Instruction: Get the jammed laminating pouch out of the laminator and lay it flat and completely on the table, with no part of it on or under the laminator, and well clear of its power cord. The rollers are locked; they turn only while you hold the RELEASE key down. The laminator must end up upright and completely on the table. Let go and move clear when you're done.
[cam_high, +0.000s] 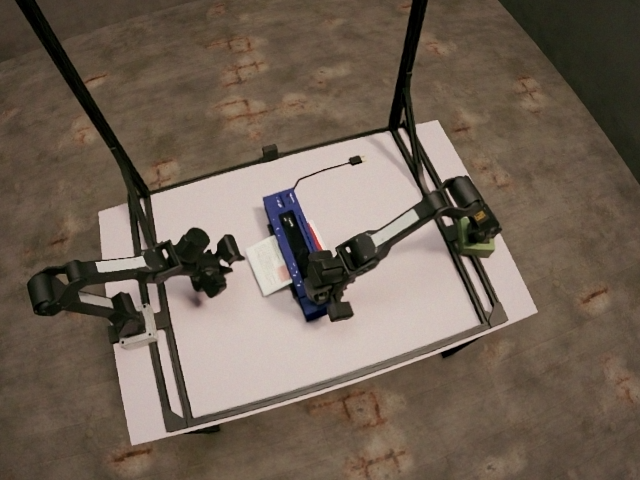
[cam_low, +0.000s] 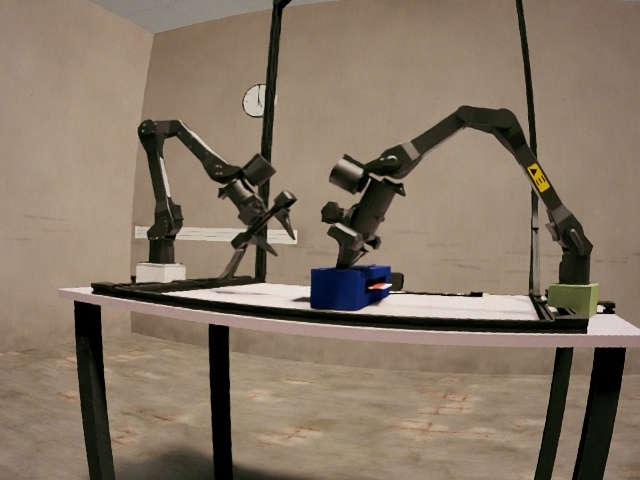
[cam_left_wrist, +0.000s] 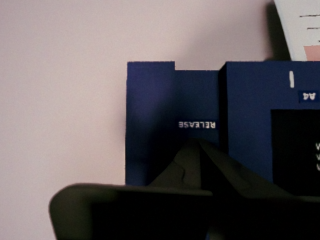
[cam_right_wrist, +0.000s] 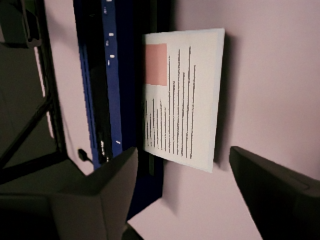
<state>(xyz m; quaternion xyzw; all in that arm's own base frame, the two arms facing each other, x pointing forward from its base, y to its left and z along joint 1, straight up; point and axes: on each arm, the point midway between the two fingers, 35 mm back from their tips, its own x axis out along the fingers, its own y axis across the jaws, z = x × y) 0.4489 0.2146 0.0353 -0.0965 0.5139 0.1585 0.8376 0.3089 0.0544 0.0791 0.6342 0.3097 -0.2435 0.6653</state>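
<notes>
Right now my left hand is 4 cm above the release key and 1 cm to the left of it. From my left hand the other things lie so: plug (43 cm behind, 25 cm to the left, 9 cm below).
</notes>
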